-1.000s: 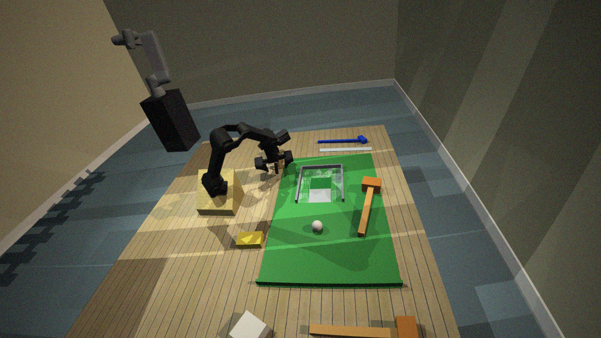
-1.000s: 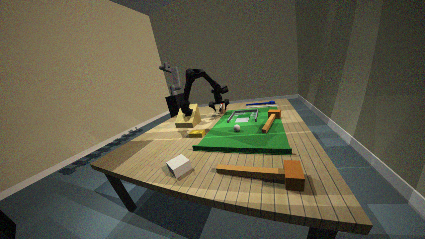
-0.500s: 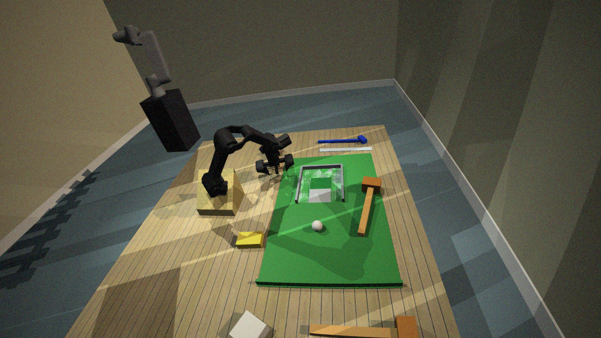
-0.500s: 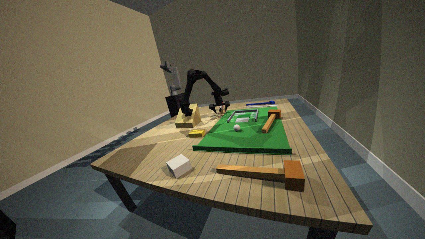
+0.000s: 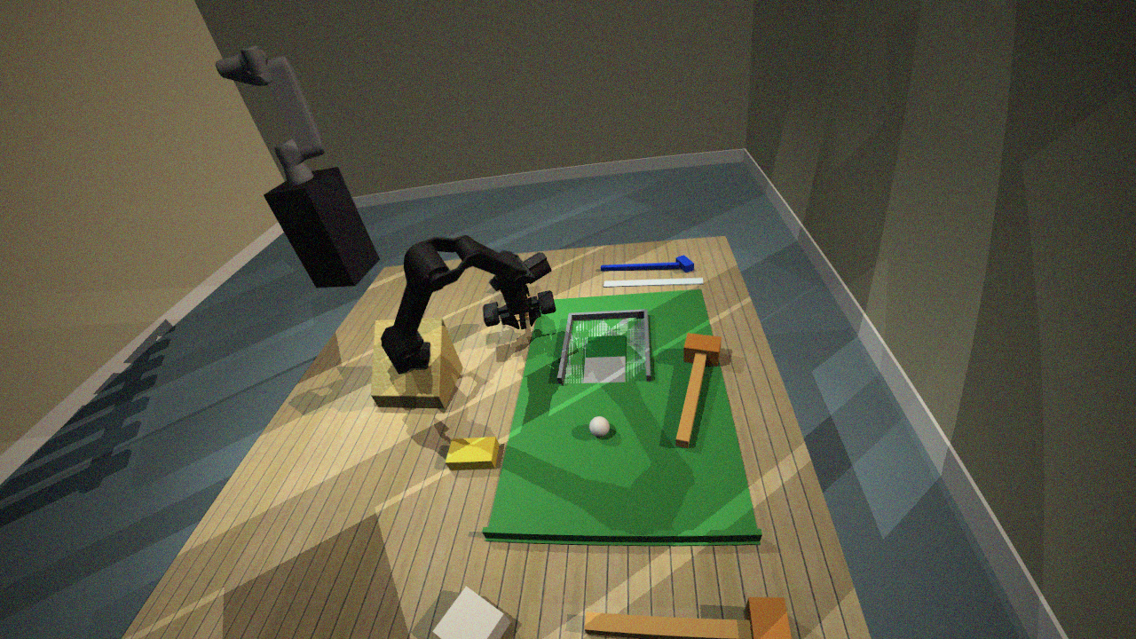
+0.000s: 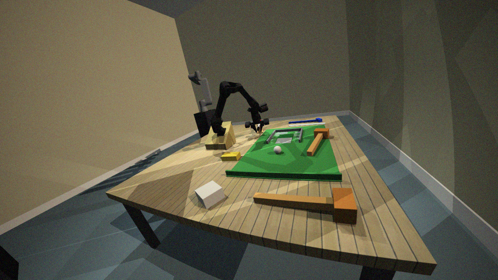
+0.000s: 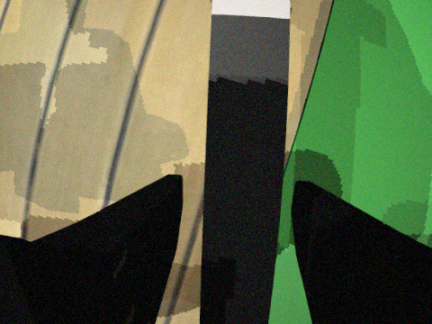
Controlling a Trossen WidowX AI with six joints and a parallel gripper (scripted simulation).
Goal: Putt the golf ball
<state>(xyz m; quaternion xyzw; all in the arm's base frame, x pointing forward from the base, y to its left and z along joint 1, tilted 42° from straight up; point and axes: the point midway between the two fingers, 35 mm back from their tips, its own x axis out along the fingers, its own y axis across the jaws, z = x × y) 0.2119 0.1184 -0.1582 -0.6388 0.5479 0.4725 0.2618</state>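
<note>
My gripper tip is now 20 mm past the yellow block, 400 mm to the left of it and 10 mm above it. The rest, counted from my gripper tip: green mat (270 mm ahead, 190 mm to the right, 30 mm below); then white golf ball (250 mm ahead, 320 mm to the right, 10 mm below); then red putter (40 mm behind, 110 mm to the left, 30 mm above).
</note>
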